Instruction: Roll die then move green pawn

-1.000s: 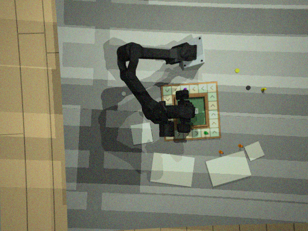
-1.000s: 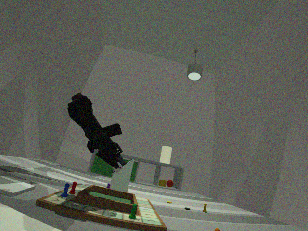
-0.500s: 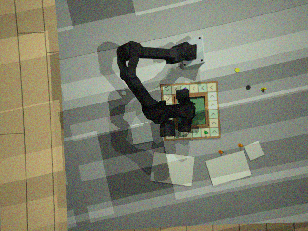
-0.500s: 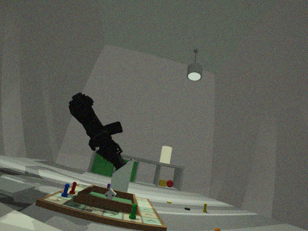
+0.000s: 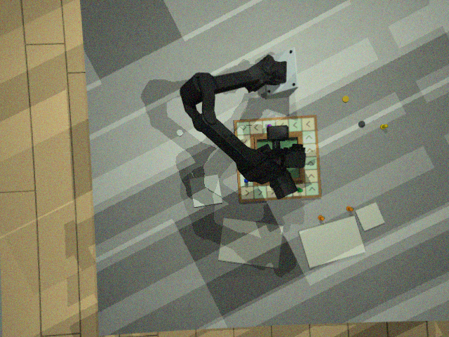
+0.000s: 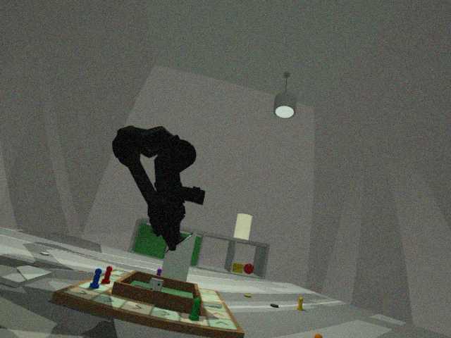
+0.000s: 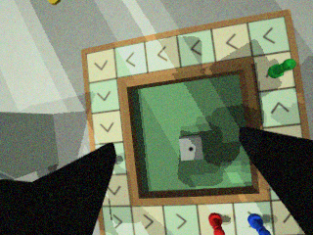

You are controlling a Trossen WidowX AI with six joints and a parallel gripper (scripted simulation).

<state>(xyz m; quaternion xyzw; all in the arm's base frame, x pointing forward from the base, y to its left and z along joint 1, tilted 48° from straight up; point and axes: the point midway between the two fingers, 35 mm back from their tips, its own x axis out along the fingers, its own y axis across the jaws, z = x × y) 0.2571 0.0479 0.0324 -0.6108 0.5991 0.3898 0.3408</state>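
The green pawn is 120 mm ahead of my gripper tip, 80 mm below it and 70 mm to the left of it. Round my gripper tip: green tray 110 mm below, 10 mm to the right, 10 mm ahead; then white die 90 mm below, 20 mm to the right, 10 mm ahead; then purple pawn 100 mm behind, 80 mm below, 40 mm to the right.
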